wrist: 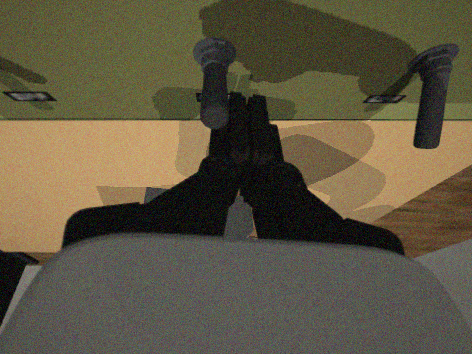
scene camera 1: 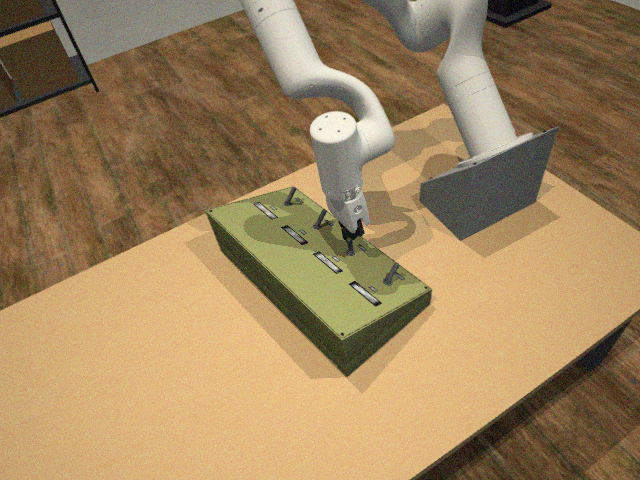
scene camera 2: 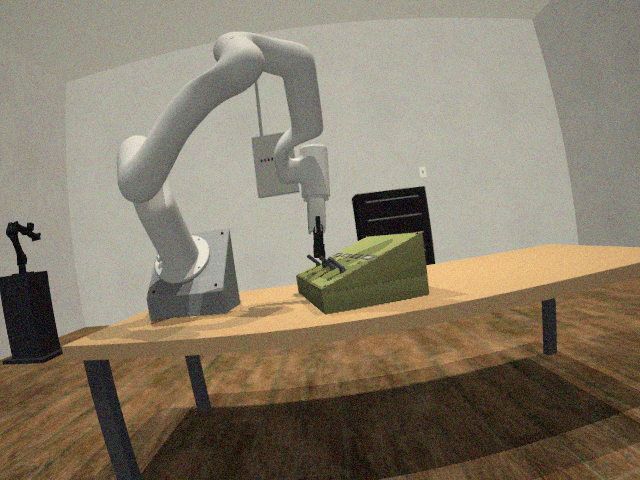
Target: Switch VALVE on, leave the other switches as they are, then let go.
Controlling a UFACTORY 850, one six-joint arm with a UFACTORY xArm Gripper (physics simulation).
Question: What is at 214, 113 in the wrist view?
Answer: A valve lever.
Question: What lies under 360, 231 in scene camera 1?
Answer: My gripper.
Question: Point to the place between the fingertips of my gripper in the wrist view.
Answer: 241, 118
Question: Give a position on a feed lever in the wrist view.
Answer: At 429, 123
